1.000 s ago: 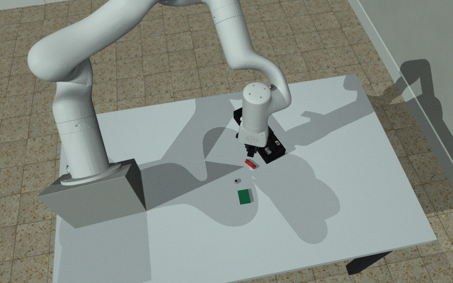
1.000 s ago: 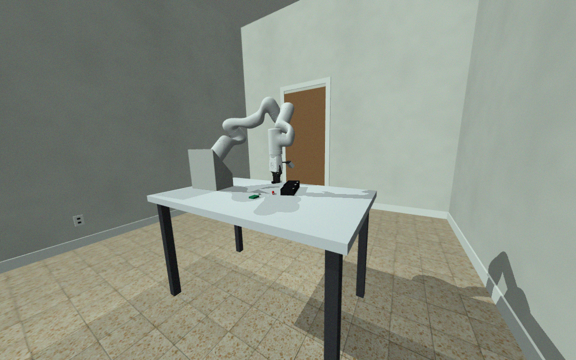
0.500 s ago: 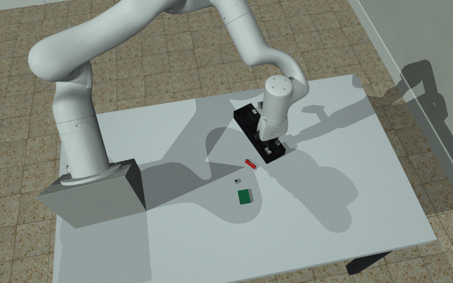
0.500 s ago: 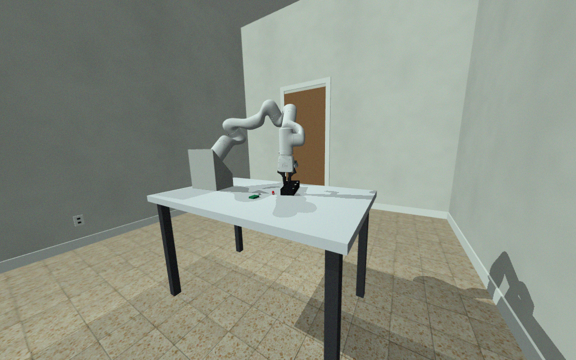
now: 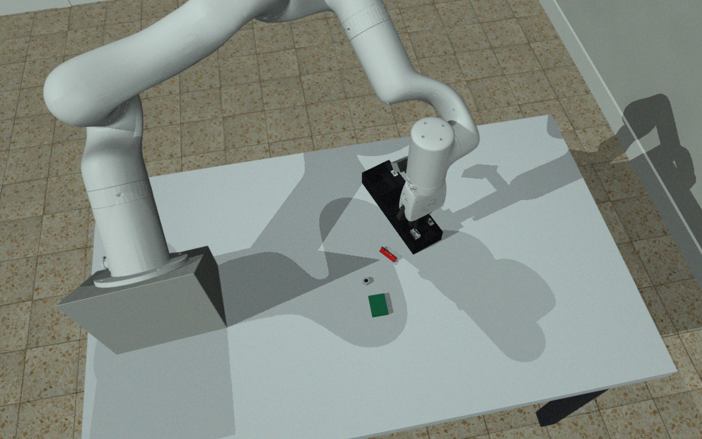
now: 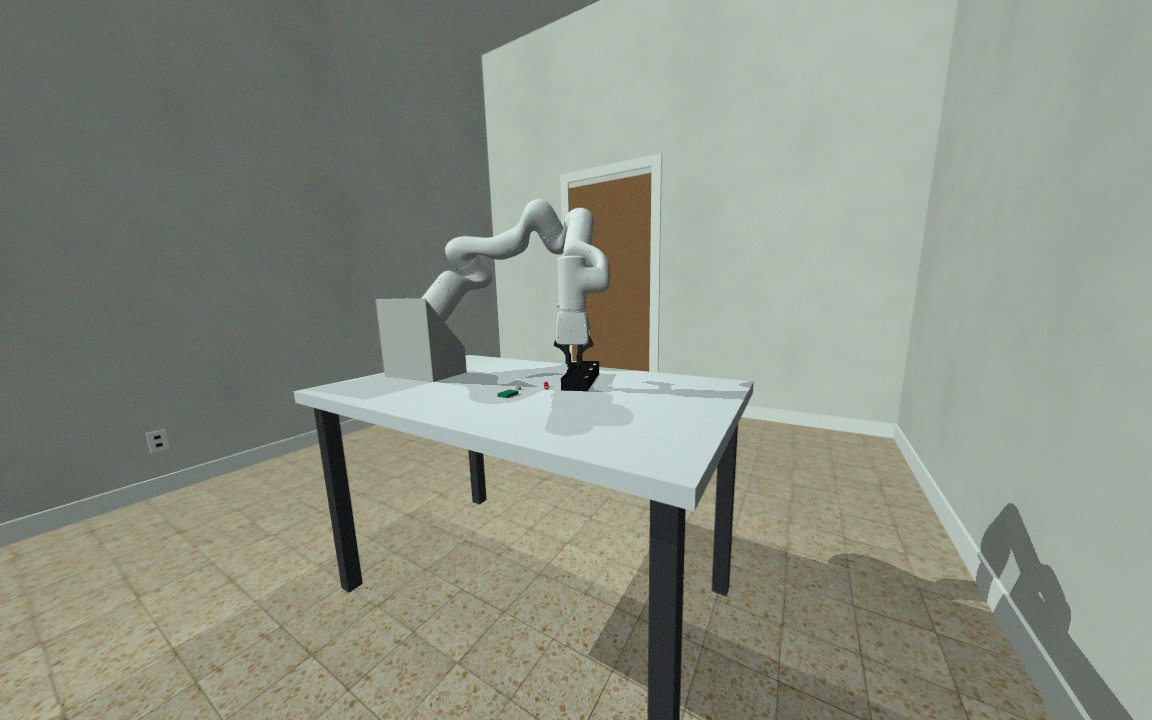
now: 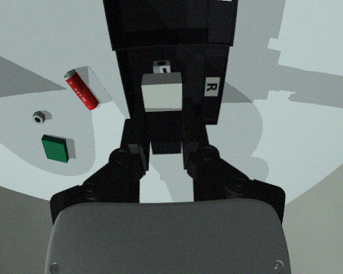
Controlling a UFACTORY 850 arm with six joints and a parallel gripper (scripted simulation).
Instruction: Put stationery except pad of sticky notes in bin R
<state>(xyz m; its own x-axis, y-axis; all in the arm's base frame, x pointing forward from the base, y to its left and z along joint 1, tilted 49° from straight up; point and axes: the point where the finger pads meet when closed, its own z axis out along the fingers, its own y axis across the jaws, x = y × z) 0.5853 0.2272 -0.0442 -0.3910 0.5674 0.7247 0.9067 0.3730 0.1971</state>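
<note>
The grey sharpener-like block is 70 mm below my hand. Also, from my hand: black-and-white block: 10 mm to the left, 20 mm below; grey piece: 140 mm behind, 110 mm to the right, 80 mm below; red cylinder: 80 mm behind, 50 mm to the right, 80 mm below.
</note>
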